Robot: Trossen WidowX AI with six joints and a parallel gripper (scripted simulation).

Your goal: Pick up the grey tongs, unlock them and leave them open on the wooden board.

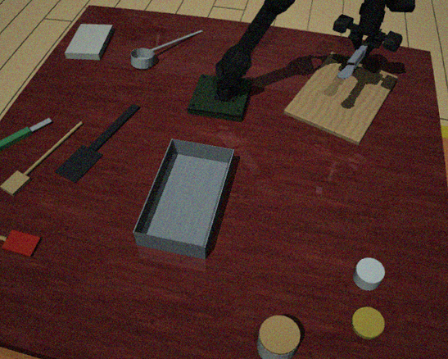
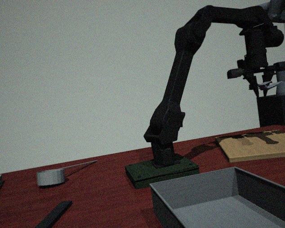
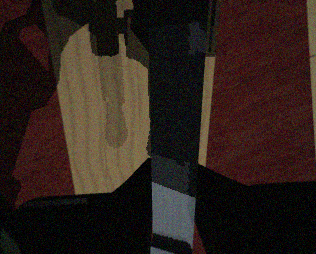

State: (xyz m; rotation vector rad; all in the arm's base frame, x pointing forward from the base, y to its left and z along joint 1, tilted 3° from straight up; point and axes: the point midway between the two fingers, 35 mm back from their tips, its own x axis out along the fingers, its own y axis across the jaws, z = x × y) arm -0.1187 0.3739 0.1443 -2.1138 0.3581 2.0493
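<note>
Now: gripper tip 10 mm past the wooden board, 20 mm to the left of it and 150 mm above it. The rest, counted from my gripper tip: grey block 60 mm behind, 910 mm to the right, 140 mm below; black spatula 390 mm ahead, 670 mm to the right, 150 mm below; roasting tin 510 mm ahead, 360 mm to the right, 130 mm below.
</note>
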